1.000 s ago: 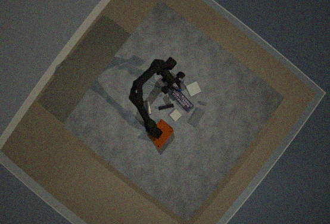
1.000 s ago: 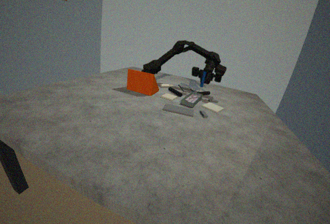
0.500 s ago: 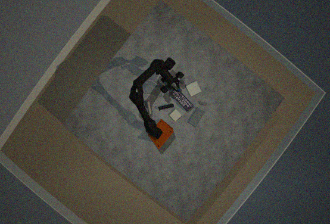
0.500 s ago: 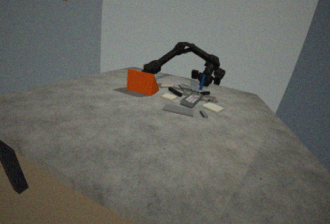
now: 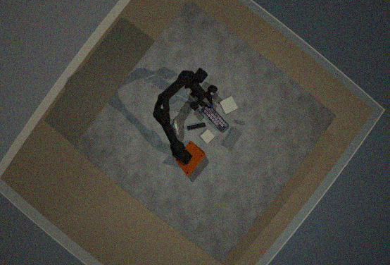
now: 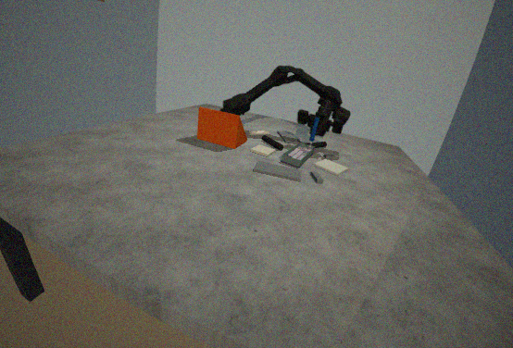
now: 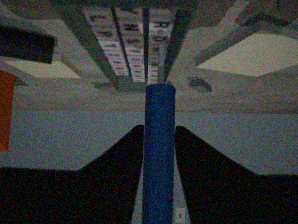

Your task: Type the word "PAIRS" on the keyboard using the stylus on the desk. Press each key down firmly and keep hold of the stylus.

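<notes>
Now: the white pad 90 mm to the right of my gripper tip, 80 mm below it and 80 mm ahead of it. From my gripper tip the other things lie so: blue stylus: 10 mm below; then cream pad: 170 mm behind, 90 mm to the right, 80 mm below.
</notes>
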